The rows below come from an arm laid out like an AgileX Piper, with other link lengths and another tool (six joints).
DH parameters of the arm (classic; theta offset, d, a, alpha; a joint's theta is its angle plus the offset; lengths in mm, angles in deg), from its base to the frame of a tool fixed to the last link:
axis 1: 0 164.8 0 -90
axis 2: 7.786 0 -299.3 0
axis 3: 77.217 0 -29.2 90
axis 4: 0 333.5 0 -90
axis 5: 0 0 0 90
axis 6: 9.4 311.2 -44 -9.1
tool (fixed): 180 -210.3 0 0
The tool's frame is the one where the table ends.
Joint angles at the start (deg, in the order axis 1, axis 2, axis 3, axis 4, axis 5, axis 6): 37.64, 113.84, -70.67, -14.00, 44.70, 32.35
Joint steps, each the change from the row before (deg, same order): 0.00, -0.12, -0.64, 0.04, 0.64, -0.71; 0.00, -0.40, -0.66, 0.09, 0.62, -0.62; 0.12, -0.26, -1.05, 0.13, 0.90, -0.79; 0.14, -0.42, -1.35, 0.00, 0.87, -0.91; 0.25, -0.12, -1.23, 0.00, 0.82, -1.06
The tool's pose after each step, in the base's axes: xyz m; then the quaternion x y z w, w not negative. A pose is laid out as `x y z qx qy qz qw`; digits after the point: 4 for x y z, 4 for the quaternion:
0.4158 0.2345 0.1511 -0.9919 -0.0587 -0.1023 0.0477
0.4177 0.2361 0.1578 -0.9913 -0.0624 -0.1051 0.0491
0.4202 0.2394 0.1655 -0.9906 -0.0680 -0.1077 0.0501
0.4237 0.2437 0.1764 -0.9892 -0.0755 -0.1141 0.0527
0.4262 0.2485 0.1843 -0.9879 -0.0853 -0.1176 0.0535

